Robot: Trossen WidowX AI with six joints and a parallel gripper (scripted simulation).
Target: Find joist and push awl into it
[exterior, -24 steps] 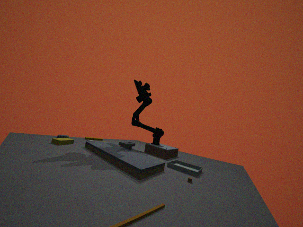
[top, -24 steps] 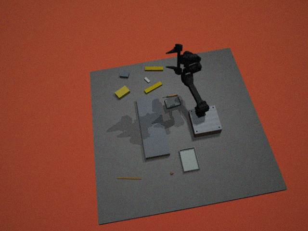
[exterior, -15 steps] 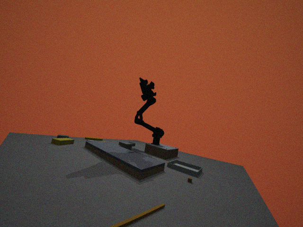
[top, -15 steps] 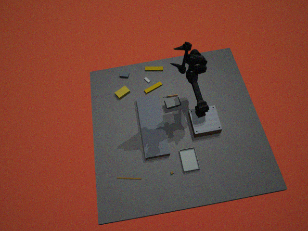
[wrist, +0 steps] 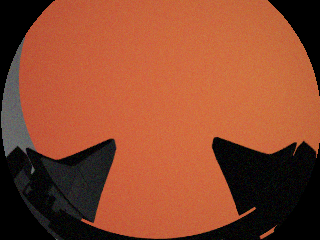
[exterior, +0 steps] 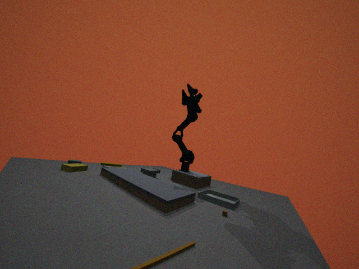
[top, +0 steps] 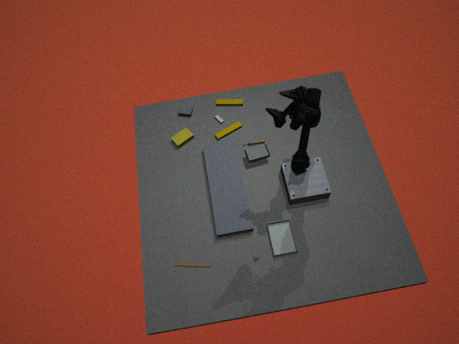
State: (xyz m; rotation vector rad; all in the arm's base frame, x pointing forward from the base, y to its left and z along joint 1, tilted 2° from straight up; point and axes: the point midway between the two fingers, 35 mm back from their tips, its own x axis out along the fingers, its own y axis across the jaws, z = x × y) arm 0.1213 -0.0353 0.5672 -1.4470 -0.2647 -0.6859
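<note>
The stud finder is 10 mm behind my gripper tip, 150 mm to the right of it and 650 mm below it. The rest, counted from my gripper tip: orange cube (220 mm ahead, 360 mm to the left, 650 mm below); then awl (250 mm to the right, 650 mm below); then tray (60 mm ahead, 320 mm to the left, 650 mm below).
</note>
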